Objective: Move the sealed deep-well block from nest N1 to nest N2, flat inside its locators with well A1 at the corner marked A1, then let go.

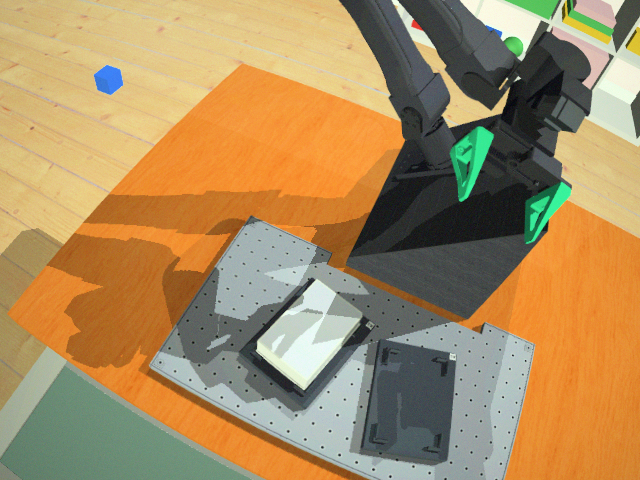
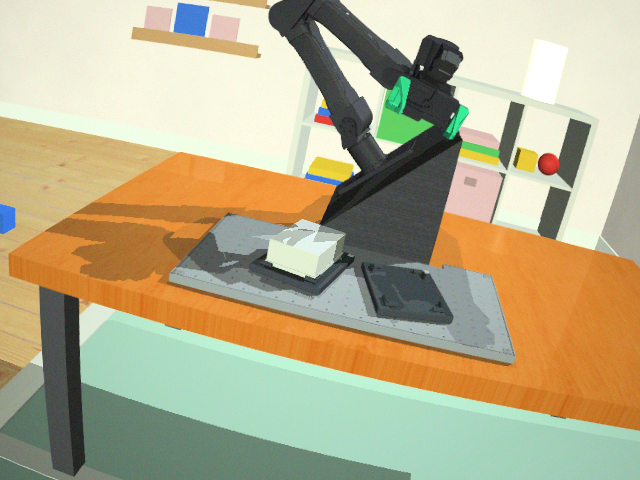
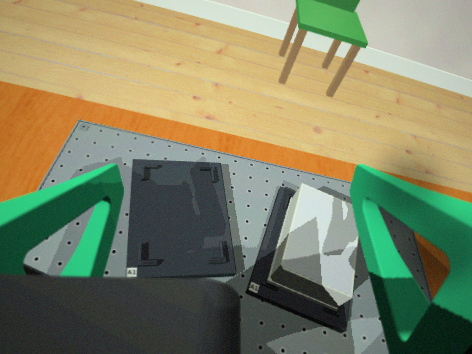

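Pixels of known places: gripper, fingertip midpoint: [image 1: 497, 221] [image 2: 426, 123] [image 3: 236, 177]; arm's base, link origin: [image 1: 447, 161] [image 2: 377, 169].
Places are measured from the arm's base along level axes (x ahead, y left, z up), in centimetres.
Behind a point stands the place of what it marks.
Observation:
The sealed deep-well block [image 1: 310, 330] @[y -4.1, x 36.9, z -4.6 cm] [image 2: 302, 253] @[y -3.4, x 42.8, z -5.2 cm] [image 3: 320, 245] @[y -3.6, x 34.8, z -4.7 cm] is pale cream and sits in dark nest N1 [image 1: 297, 397] @[y -0.9, x 44.6, z -8.9 cm] [image 2: 317, 286] @[y 0.3, x 44.8, z -8.8 cm] [image 3: 266, 255] @[y 1.4, x 33.9, z -8.8 cm], which is turned at an angle to the other nest. Its well A1 cannot be made out. Nest N2 [image 1: 408, 403] @[y 12.6, x 37.2, z -8.9 cm] [image 2: 408, 294] @[y 13.6, x 38.5, z -8.8 cm] [image 3: 180, 215] @[y 12.7, x 35.7, z -8.8 cm] is an empty dark plate with four corner locators. Its A1 tag [image 1: 452, 356] @[y 15.4, x 27.3, z -8.8 cm] [image 3: 131, 272] @[y 15.5, x 27.3, z -8.8 cm] marks one corner. My gripper [image 1: 496, 220] @[y 9.1, x 23.6, z 15.7 cm] [image 2: 422, 124] @[y 9.1, x 23.6, z 15.7 cm] [image 3: 236, 177] @[y 9.1, x 23.6, z 15.7 cm] has green fingers, is open and empty, and hangs high beside the black pedestal, away from both nests.
Both nests stand on a grey perforated board [image 1: 330, 439] @[y 5.9, x 46.9, z -10.0 cm] [image 2: 465, 330] @[y 23.6, x 42.9, z -10.0 cm] [image 3: 100, 145] @[y 26.7, x 43.3, z -10.0 cm] on the orange table [image 1: 206, 155] @[y -39.8, x 15.6, z -11.3 cm] [image 2: 155, 191] @[y -42.4, x 19.2, z -11.3 cm]. The black wedge-shaped pedestal [image 1: 423, 279] @[y 5.7, x 19.8, z -6.0 cm] [image 2: 387, 227] @[y 6.4, x 19.7, z -5.5 cm] rises right behind the board. A green chair [image 3: 330, 25] stands far off on the floor.

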